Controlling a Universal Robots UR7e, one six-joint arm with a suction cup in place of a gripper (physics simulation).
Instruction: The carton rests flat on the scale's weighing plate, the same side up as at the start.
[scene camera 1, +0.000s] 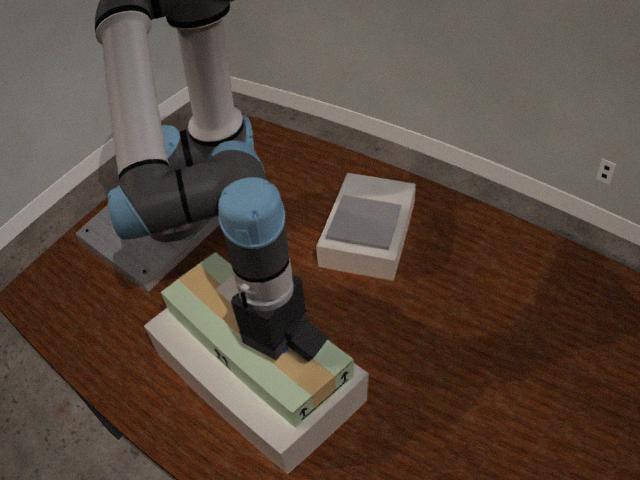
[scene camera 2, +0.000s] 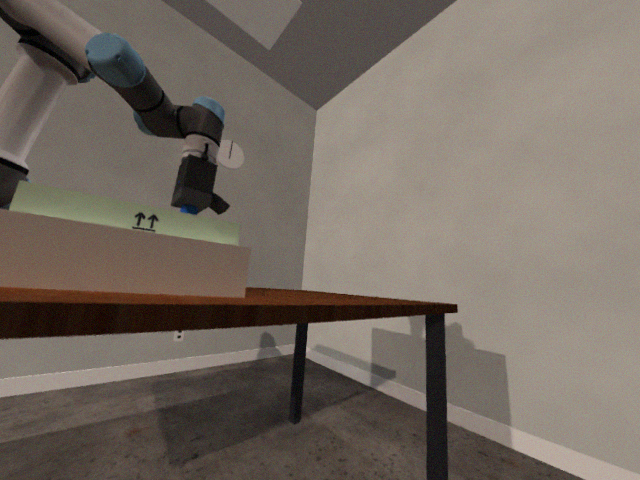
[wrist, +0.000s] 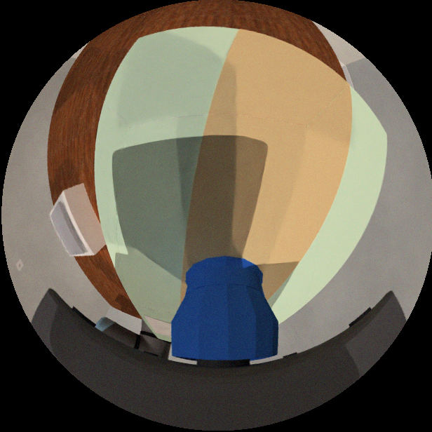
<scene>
large white block: scene camera 1; scene camera 2; not seen in the wrist view (hidden by a carton)
scale: scene camera 1; wrist; not seen in scene camera 2 (hidden by a large white block)
same spot on large white block: (scene camera 2: 53, 253) = (scene camera 1: 178, 368)
same spot on scale: (wrist: 73, 218) = (scene camera 1: 362, 253)
</scene>
